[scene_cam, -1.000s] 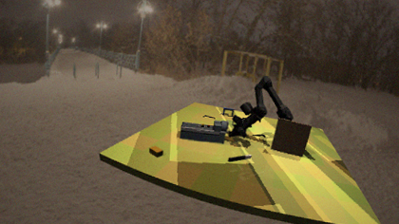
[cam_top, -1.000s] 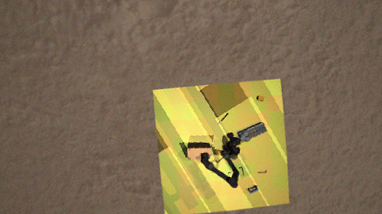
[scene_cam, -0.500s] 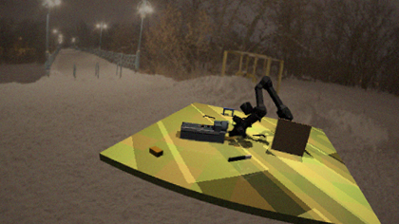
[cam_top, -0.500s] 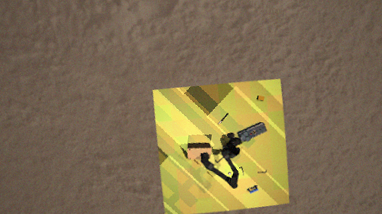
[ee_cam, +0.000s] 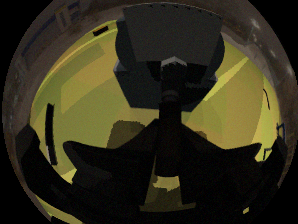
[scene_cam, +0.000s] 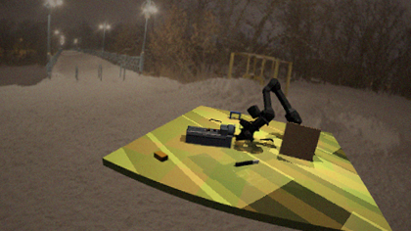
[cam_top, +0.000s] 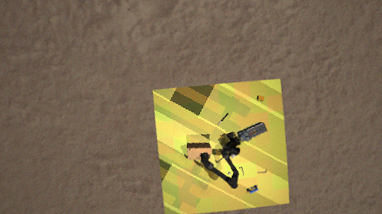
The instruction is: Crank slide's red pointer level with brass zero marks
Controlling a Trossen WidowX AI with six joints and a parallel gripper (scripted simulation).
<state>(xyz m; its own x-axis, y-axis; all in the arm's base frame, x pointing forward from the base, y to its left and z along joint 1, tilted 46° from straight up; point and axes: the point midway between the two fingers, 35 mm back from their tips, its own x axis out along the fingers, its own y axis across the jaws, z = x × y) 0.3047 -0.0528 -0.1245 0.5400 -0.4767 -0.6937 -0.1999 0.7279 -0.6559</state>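
The crank handle is 30 mm above my gripper tip and 20 mm behind it. The rest, counted from my gripper tip: black stick: 210 mm to the left, 100 mm behind, 20 mm below; then red pointer: 130 mm ahead, 50 mm above, 30 mm to the left; then grey block: 140 mm to the right, 70 mm behind.
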